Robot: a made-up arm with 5 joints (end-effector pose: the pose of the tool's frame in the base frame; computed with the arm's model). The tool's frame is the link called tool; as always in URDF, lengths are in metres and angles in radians. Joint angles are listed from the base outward.
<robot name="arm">
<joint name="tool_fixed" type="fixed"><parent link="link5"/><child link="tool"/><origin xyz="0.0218 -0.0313 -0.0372" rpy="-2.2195 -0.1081 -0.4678"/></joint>
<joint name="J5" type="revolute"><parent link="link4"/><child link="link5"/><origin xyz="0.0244 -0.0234 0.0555"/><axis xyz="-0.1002 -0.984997 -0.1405"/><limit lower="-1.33" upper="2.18"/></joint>
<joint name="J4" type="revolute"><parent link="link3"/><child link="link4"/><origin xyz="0.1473 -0.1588 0.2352"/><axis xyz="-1 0 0"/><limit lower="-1.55" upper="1.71"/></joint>
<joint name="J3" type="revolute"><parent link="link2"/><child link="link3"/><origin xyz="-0.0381 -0.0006 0.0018"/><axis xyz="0 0 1"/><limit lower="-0.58" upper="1.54"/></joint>
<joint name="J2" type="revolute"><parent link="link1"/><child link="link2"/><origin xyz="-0.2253 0.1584 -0.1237"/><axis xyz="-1 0 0"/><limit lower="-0.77" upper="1.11"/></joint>
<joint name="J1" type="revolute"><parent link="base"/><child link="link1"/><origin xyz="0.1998 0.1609 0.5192"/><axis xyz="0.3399 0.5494 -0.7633"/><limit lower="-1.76" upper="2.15"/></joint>
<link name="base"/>
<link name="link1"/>
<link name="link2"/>
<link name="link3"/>
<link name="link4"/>
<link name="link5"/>
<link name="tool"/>
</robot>
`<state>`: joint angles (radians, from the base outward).
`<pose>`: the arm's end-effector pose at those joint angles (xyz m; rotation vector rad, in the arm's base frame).
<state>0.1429 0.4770 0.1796 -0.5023 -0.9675</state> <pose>0.1511 0.2627 0.6854 -2.0866 0.7721 1.0148</pose>
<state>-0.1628 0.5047 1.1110 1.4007 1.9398</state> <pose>0.0385 0.5735 0.5722 -0.1839 -2.6053 -0.6369</pose>
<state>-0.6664 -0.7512 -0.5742 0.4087 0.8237</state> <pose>0.1877 -0.1642 0.4563 -1.7742 0.1258 -1.2440</pose>
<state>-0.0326 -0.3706 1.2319 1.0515 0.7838</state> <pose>0.1383 0.3442 0.7360 -1.3552 -1.5462 -1.2907</pose>
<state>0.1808 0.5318 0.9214 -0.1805 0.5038</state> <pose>0.2897 0.4617 0.6177 -2.2266 -0.4015 -0.0929</pose>
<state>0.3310 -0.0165 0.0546 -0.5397 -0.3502</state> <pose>0.1355 0.1217 0.6200 -1.5131 0.7779 0.2159</pose>
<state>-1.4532 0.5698 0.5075 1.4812 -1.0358</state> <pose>-0.0858 0.2059 0.4081 1.3159 0.1605 1.7203</pose>
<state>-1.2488 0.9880 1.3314 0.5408 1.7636</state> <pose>-0.0898 0.3895 0.1398 -0.2834 -2.9326 0.2322</pose>
